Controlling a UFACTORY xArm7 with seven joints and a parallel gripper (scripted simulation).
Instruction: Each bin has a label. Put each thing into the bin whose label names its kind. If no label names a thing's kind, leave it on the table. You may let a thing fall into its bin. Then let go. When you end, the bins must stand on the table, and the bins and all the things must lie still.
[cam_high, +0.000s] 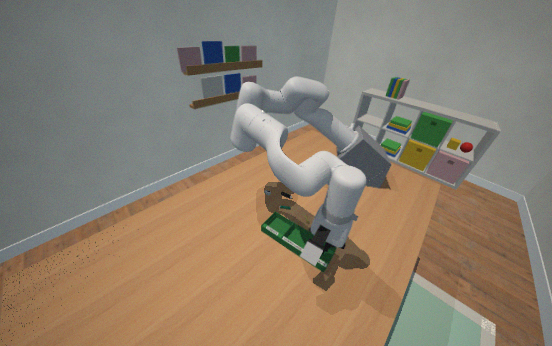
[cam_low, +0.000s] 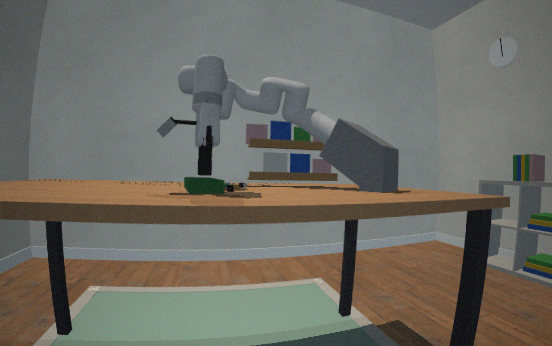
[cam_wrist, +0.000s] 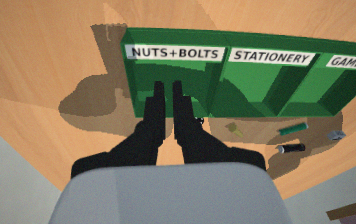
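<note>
The black die is 8 cm behind my hand, 6 cm below it and 4 cm to the right of it. Round my hand: yellow piece 11 cm behind, 10 cm to the right, 6 cm below; green battery 20 cm to the right, 12 cm behind, 6 cm below; black battery 24 cm to the right, 18 cm behind, 6 cm below.
</note>
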